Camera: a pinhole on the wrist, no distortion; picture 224 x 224 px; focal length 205.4 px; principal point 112.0 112.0 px. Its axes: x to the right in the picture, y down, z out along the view. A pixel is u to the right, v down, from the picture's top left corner.
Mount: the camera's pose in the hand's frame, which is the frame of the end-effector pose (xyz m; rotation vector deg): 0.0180 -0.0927 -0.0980 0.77 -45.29 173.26
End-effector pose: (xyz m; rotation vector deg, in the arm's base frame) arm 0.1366 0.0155 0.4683 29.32 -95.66 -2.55
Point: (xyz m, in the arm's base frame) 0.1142 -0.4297 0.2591
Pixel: 137.8 204.8
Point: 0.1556 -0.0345 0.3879
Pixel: outside the picture
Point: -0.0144 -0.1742 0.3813
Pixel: 128.5 44.3
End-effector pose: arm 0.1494 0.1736 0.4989 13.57 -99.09 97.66
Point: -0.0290 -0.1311 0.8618
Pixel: 18.8 61.7
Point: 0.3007 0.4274 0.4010
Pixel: behind the camera
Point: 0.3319 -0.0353 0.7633
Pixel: 153.6 168.0
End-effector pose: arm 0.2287 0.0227 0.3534 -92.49 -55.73 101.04
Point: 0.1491 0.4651 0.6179
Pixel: outside the picture
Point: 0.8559 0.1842 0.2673
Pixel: behind the camera
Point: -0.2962 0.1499 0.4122
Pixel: 72.2 24.5
